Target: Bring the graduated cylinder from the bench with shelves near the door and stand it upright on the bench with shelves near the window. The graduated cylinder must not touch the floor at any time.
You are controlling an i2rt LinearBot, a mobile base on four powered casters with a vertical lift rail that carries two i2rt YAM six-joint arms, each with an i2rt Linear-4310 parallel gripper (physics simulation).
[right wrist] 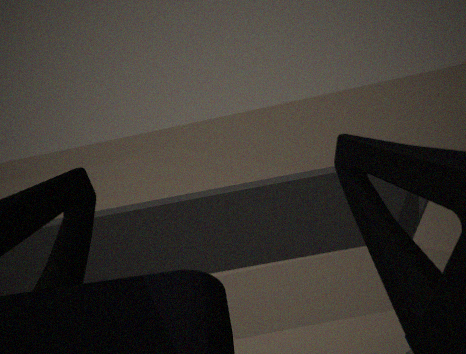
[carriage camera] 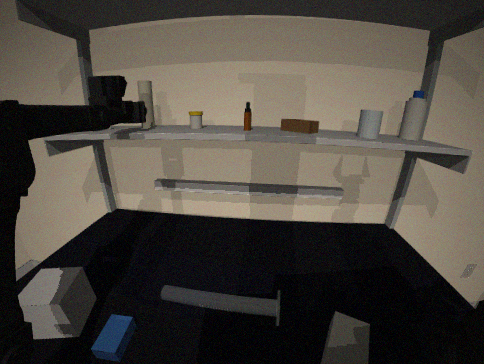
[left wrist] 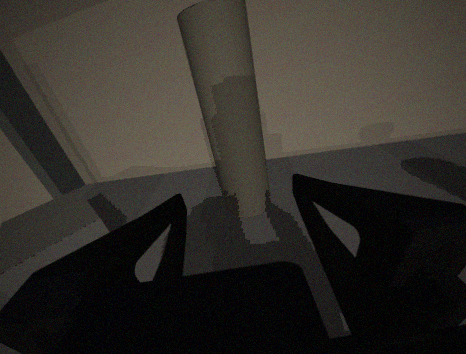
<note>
In view: my left gripper [carriage camera: 136,110], my right gripper [right wrist: 214,165] and a graduated cylinder [carriage camera: 250,305].
My left gripper also shows in the left wrist view [left wrist: 237,192]. The right wrist view does not show the graduated cylinder: it is out of frame. The left wrist view does not show the graduated cylinder: it is out of frame.
</note>
